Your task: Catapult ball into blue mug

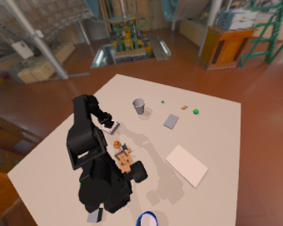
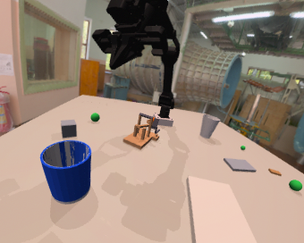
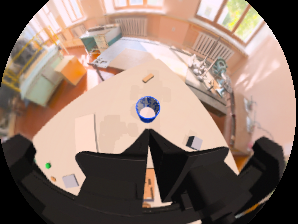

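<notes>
Now: the orange ball 23 cm behind my gripper tip, 22 cm to the left of it and 20 cm below it. From my gripper tip the other things lie so: blue mug 7 cm ahead, 7 cm to the right, 23 cm below; grey cube 18 cm behind, 13 cm to the right, 24 cm below; wooden catapult 17 cm behind, 19 cm to the left, 21 cm below.
</notes>
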